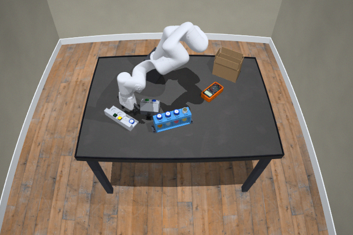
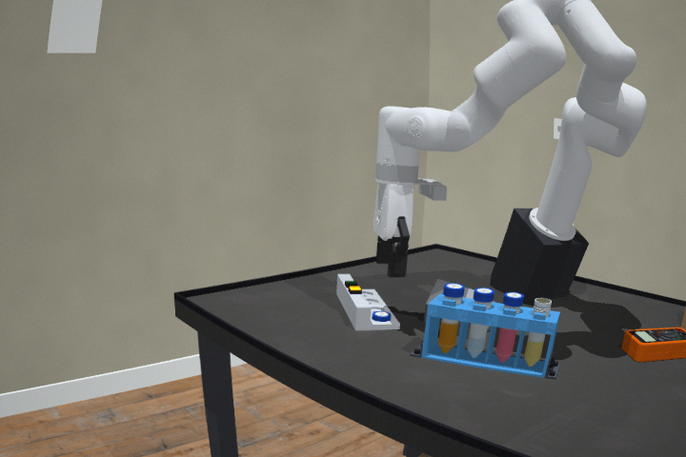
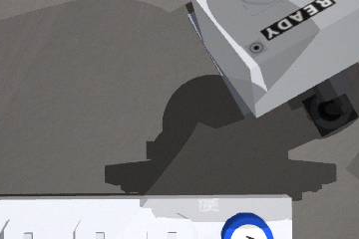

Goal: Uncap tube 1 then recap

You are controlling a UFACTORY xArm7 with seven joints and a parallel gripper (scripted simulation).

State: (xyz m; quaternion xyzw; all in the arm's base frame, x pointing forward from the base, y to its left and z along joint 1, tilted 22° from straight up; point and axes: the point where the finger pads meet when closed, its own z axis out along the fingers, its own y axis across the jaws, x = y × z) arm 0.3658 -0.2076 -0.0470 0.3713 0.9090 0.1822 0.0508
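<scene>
My hand is 100 mm above the cap 1 and 20 mm short of it. Round my hand: grey key housing (130 mm to the left, 80 mm behind, 60 mm below).
</scene>
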